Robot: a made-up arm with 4 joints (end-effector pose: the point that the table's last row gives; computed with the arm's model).
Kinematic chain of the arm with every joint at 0, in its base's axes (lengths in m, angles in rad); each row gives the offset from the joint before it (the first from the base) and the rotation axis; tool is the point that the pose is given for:
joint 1: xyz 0 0 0.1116 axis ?
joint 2: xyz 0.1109 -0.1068 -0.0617 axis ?
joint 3: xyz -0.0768 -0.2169 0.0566 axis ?
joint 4: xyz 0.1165 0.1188 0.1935 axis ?
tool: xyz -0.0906 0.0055 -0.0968
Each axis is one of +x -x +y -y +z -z.
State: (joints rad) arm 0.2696 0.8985 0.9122 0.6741
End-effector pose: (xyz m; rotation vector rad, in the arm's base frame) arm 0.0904 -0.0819 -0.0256 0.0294 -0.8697 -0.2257
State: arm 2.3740 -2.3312 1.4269 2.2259
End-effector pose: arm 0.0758 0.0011 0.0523 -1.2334 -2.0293 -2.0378
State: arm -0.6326 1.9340 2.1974 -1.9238
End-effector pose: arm 0.2174 -0.1732 0.1448 0.9899 -0.3579 2.0420
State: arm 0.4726 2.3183 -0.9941 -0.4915
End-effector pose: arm 0.0138 -0.2285 -0.2535 0.4848 -2.3697 0.0355
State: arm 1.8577 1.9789 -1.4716 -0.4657
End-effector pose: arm -0.0036 0.2787 -0.2439 1.6305 -2.2817 -1.0351
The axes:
joint 1: +x
joint 2: -y
joint 3: -x
joint 4: +x

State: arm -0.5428 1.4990 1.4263 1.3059
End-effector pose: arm 0.2368 -0.1668 0.0700 -0.5325 -1.4884 0.3191
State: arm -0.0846 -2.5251 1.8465 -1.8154
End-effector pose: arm 0.1387 -0.1271 0.1094 0.8610 0.6122 -2.7657
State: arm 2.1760 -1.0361 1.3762 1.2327
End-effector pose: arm -0.0175 0.1325 0.0582 1.8201 0.4876 1.1186
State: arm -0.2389 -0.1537 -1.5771 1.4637
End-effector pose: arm 0.1021 -0.4485 0.4410 2.7944 -0.0151 -0.2178
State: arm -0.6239 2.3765 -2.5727 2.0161
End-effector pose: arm 0.1725 -0.5486 0.4190 -0.9832 -2.2934 -1.3599
